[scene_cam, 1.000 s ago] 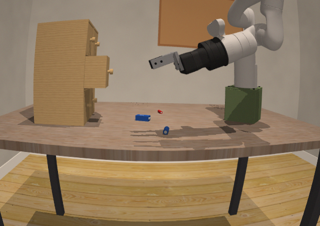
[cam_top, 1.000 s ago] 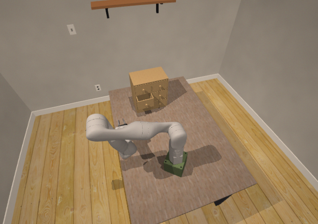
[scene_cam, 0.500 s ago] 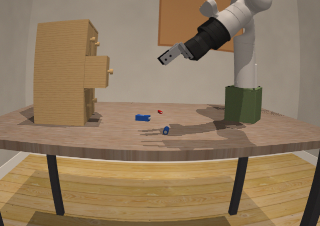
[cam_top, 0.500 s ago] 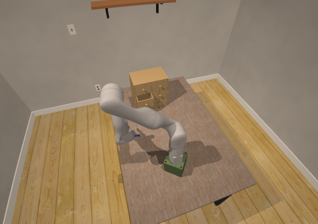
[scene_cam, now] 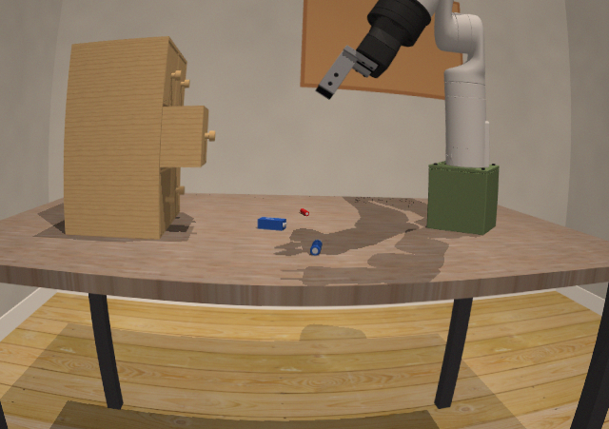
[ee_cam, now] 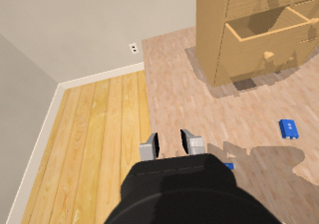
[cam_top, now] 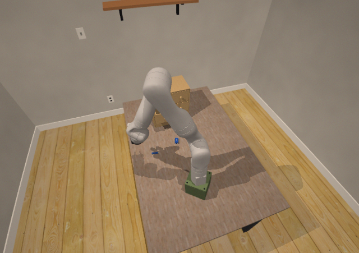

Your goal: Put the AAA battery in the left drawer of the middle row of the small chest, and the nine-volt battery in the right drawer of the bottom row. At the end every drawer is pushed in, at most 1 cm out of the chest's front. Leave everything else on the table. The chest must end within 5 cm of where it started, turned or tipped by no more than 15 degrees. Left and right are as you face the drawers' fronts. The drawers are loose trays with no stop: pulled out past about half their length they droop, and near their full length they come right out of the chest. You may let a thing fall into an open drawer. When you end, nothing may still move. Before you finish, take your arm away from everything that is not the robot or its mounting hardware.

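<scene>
Now: the red cylinder battery 460 mm to the right of my hand, 230 mm below it and 30 mm ahead of it. Round my hand: blue AAA battery 230 mm below, 100 mm to the right, 10 mm ahead; then blue nine-volt battery 280 mm to the right, 230 mm below, 80 mm ahead.
</scene>
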